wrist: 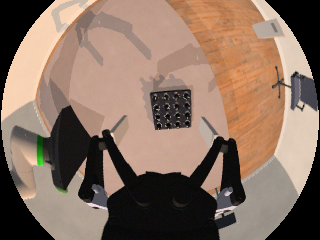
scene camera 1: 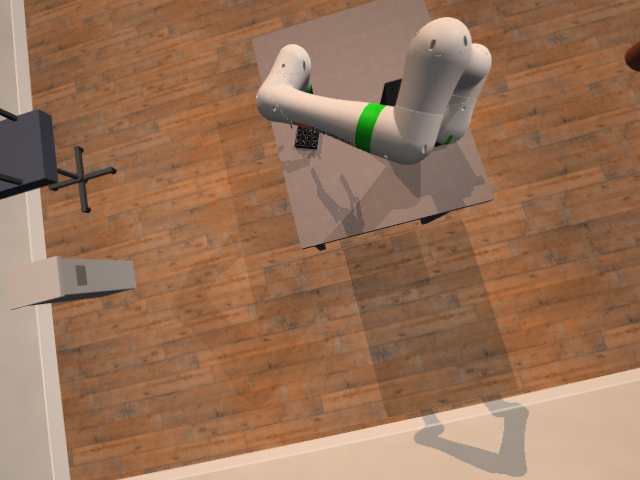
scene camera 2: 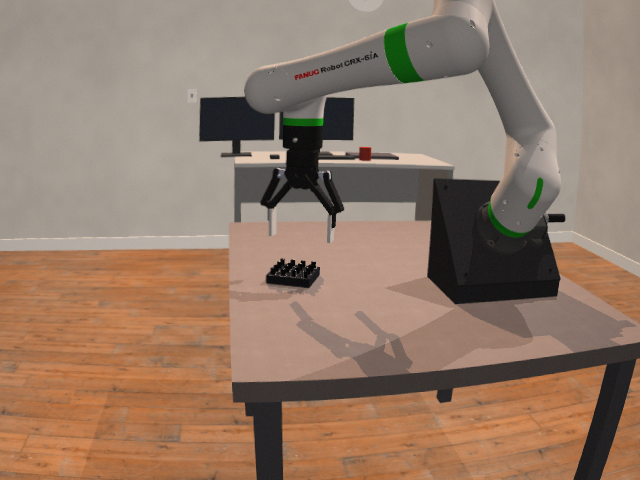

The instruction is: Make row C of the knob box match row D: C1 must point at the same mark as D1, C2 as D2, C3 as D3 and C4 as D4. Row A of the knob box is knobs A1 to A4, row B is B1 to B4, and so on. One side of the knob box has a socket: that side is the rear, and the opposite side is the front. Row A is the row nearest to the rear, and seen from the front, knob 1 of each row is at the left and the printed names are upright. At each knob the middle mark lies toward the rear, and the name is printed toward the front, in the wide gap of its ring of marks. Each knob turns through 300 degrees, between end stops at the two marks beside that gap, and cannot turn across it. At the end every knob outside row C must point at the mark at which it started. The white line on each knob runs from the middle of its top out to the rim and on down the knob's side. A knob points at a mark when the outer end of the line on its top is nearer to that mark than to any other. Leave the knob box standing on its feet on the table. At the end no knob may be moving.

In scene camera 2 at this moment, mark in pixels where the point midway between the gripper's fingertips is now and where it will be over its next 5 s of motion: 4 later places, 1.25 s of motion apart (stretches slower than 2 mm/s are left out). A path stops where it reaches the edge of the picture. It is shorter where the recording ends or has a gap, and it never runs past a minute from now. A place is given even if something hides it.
The gripper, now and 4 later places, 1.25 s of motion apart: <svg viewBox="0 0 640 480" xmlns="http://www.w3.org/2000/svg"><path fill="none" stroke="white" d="M300 238L297 249L297 264L297 270L297 253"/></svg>
